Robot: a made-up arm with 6 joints.
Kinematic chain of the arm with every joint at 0, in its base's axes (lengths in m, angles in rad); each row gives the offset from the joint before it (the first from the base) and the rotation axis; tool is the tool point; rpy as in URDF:
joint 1: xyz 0 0 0.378 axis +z
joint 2: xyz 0 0 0 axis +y
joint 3: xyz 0.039 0 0.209 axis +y
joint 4: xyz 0.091 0 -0.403 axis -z
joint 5: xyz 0 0 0 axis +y
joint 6: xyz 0.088 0 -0.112 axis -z
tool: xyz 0 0 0 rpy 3.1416 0 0
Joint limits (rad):
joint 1: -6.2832..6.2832
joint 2: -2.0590..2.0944
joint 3: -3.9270..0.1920
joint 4: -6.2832..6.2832
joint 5: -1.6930..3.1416
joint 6: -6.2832..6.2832
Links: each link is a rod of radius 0.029 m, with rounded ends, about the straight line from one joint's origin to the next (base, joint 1, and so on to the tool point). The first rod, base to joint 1, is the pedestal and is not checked.
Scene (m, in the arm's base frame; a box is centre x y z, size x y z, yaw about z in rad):
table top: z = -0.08
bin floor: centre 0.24 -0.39 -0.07 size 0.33 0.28 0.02 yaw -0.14
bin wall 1: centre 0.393 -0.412 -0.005 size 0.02 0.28 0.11 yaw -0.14
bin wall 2: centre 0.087 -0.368 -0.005 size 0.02 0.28 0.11 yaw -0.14
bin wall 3: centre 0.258 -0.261 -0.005 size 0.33 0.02 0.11 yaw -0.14
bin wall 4: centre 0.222 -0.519 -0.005 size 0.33 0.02 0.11 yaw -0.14
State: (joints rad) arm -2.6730 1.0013 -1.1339 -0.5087 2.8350 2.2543
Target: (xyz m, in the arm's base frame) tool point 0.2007 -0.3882 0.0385
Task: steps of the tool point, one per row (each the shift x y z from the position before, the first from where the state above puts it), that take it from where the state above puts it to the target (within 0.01 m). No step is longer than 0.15 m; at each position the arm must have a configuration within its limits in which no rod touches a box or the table.
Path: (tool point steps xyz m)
1: 0.0053 -0.0807 -0.0049
2: 0.0321 -0.0836 -0.0026
3: 0.0613 -0.0777 0.0007
4: 0.0897 -0.0612 0.0051
5: 0.1133 -0.0345 0.0106
6: 0.1283 0.0013 0.0169
7: 0.0012 -0.0024 -0.0621
8: -0.0012 0.0024 -0.0615

